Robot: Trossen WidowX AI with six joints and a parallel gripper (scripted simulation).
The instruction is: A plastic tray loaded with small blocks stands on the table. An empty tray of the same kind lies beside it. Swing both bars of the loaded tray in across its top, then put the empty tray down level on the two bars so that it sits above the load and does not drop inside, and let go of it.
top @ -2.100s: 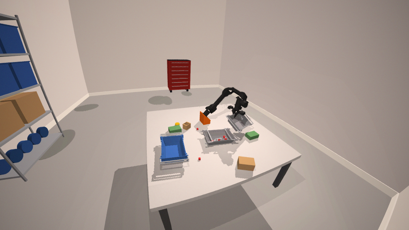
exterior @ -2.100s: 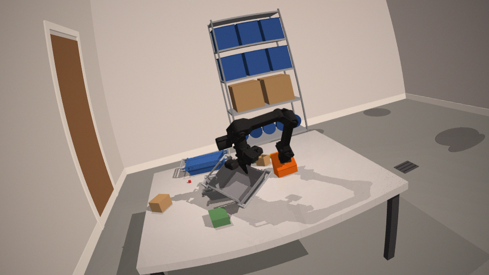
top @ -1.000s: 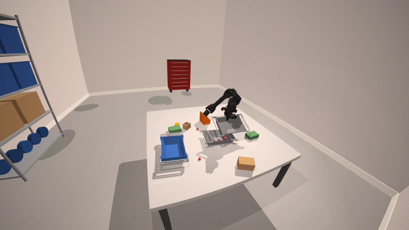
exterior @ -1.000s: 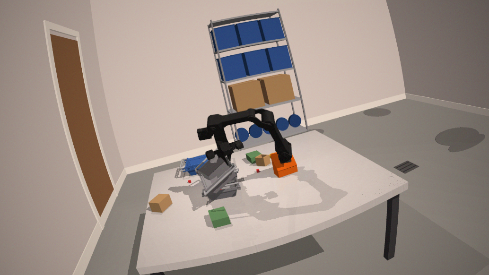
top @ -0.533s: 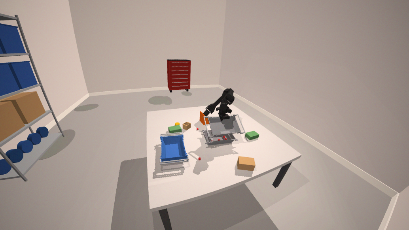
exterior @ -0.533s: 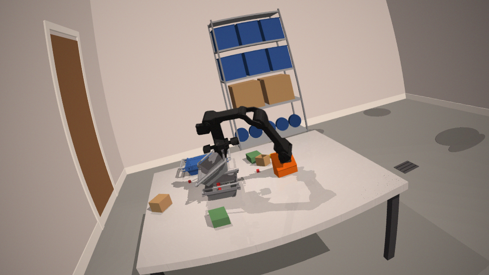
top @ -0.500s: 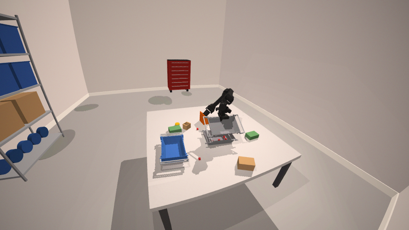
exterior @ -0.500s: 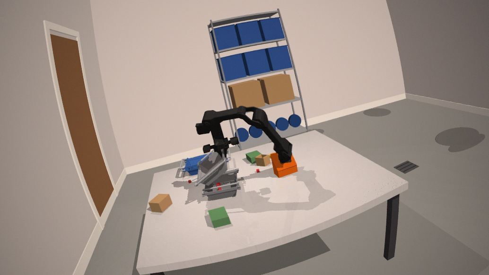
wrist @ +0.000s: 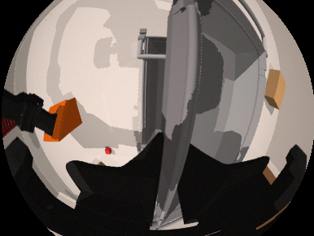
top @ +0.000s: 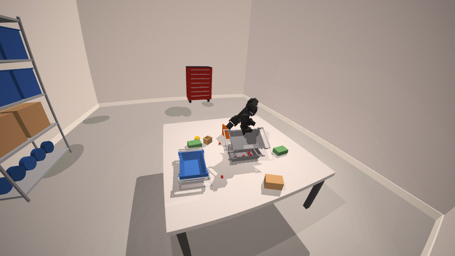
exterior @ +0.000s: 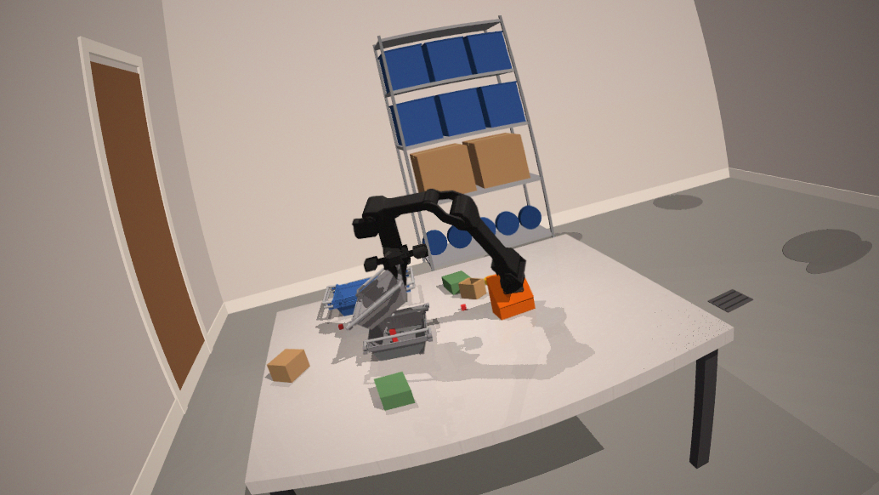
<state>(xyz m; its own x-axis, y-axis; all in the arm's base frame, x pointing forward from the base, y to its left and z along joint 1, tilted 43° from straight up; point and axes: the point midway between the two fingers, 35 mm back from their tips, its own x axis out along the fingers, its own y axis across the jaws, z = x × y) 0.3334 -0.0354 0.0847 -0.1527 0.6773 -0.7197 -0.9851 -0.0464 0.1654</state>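
Now: the grey plastic tray 8 cm ahead of my gripper tip and 1 cm to the right of it. Also, from my gripper tip: red cube 26 cm ahead, 25 cm to the right, 17 cm below.
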